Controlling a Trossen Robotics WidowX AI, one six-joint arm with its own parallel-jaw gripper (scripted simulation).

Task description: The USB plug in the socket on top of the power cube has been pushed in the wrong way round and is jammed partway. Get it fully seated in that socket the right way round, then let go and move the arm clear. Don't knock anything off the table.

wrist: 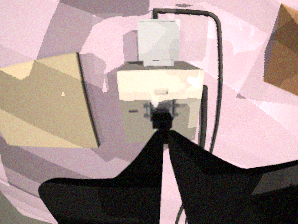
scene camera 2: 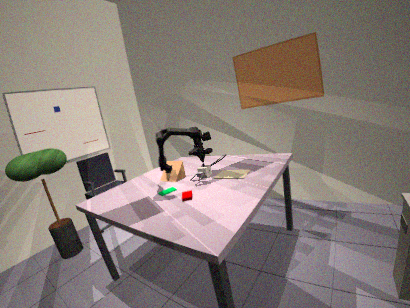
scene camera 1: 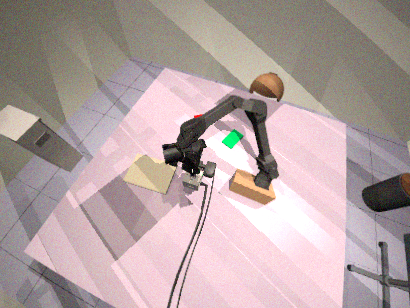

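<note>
A tan notepad is in view, and the gripper is holding a USB plug.
</note>
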